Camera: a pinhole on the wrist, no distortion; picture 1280 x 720 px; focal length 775.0 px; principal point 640.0 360.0 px. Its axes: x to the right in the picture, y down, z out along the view. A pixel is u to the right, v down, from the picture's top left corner.
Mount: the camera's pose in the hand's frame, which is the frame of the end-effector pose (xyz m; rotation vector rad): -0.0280 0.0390 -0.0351 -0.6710 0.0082 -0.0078
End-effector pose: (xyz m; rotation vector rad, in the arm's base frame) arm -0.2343 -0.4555 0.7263 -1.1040 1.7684 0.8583
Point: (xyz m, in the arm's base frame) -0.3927 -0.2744 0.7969
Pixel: 408.6 627.1
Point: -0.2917 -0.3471 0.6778
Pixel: 924.3 112.1
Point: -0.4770 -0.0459 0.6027
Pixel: 732.5 402.6
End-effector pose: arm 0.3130 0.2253 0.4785 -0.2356 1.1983 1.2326
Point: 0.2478 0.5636 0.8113
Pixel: 588.9 349.6
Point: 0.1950 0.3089 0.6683
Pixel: 401.5 636.3
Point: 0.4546 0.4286 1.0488
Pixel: 128.1 86.4
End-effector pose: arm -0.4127 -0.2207 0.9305 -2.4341 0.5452 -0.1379
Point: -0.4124 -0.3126 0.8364
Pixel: 1180.8 593.3
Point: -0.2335 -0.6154 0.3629
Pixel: 1141.1 663.8
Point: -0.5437 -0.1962 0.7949
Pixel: 108.3 233.6
